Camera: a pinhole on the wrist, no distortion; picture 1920 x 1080 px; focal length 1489.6 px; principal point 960.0 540.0 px. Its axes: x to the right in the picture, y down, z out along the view. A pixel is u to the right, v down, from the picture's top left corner.
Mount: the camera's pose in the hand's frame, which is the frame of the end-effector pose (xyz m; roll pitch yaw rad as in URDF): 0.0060 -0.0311 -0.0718 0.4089 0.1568 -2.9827
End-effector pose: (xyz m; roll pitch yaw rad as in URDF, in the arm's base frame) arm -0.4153 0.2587 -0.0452 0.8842 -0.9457 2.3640
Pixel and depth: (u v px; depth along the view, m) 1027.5 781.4 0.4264
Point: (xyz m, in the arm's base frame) -0.0680 0.2308 0.0314
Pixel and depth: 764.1 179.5 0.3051
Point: -0.2398 0.1450 0.0738
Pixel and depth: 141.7 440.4 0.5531
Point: -0.0721 0.1960 0.3926
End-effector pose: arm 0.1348 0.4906 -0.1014 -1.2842 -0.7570 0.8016
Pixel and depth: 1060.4 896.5 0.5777
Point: -0.3346 0.7156 -0.1285
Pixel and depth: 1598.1 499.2 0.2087
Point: -0.0019 0.5041 -0.1921
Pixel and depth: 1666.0 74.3 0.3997
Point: -0.1253 0.5959 -0.3845
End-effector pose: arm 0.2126 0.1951 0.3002 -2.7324 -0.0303 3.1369
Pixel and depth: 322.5 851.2 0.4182
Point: 0.0987 0.1143 -0.0640
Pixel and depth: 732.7 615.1 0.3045
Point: 0.2152 0.1771 0.0708
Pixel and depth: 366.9 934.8 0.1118
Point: 0.1822 0.1670 0.2609
